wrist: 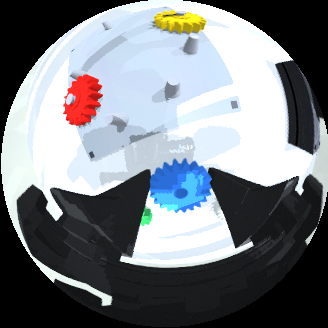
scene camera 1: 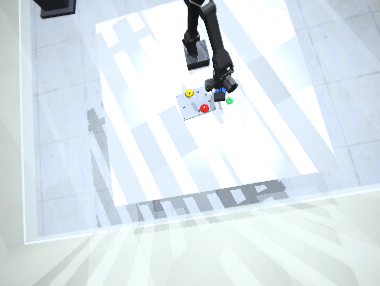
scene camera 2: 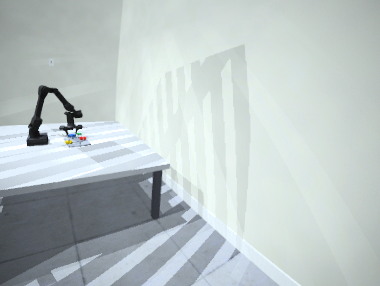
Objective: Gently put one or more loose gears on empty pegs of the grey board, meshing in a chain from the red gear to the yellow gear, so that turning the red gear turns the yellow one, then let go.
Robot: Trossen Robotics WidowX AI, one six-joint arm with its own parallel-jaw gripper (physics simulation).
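Frame: origin at the arm's base, x back, y left, z down, level; metres.
Seen in the pictures: gripper, fingertip midpoint: [wrist: 179,172] [scene camera 1: 217,92] [scene camera 2: 72,136]; arm's base, origin of the base link: [scene camera 1: 191,50] [scene camera 2: 34,137].
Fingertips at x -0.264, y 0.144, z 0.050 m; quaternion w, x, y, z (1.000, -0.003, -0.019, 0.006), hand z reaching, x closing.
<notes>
Pixels of each thing's top centre, then the offset from my fingertips to it. Level surfaces: height alone.
- grey board, middle of its top: [scene camera 1: 194,99] [scene camera 2: 76,138] dy -0.141, dx -0.045, dz -0.024 m
- blue gear, middle of its top: [wrist: 180,193] [scene camera 1: 220,91] [scene camera 2: 72,134] dy +0.018, dx +0.000, dz -0.011 m
- green gear, middle of its top: [wrist: 135,218] [scene camera 1: 229,99] dy +0.067, dx -0.058, dz -0.011 m
- white table, its level: dz +0.006 m
- faint pale toothed shape, middle of its top: [wrist: 237,207] dy +0.054, dx +0.083, dz -0.011 m
The grey board [scene camera 1: 188,113] [wrist: 135,60] carries the red gear [scene camera 1: 204,108] [scene camera 2: 83,138] [wrist: 83,100] and the yellow gear [scene camera 1: 189,93] [scene camera 2: 68,142] [wrist: 180,22], apart from each other. Bare pegs include one in the middle [wrist: 172,89], one near the yellow gear [wrist: 192,44] and one near the red gear [wrist: 118,121]. My gripper [scene camera 1: 215,91] [scene camera 2: 71,132] [wrist: 179,172] is shut on the blue gear [scene camera 1: 220,90] [scene camera 2: 72,135] [wrist: 180,185], a fingertip at each side, beside the board. The green gear [scene camera 1: 229,100] [wrist: 146,216] lies beyond, partly hidden by a finger in the wrist view.
The arm's black base [scene camera 1: 197,55] [scene camera 2: 37,139] stands on the white table [scene camera 1: 150,175] [scene camera 2: 100,172] near the board. A faint pale toothed shape [wrist: 218,206] shows beside the right finger in the wrist view. Striped light and shadow cross the table.
</notes>
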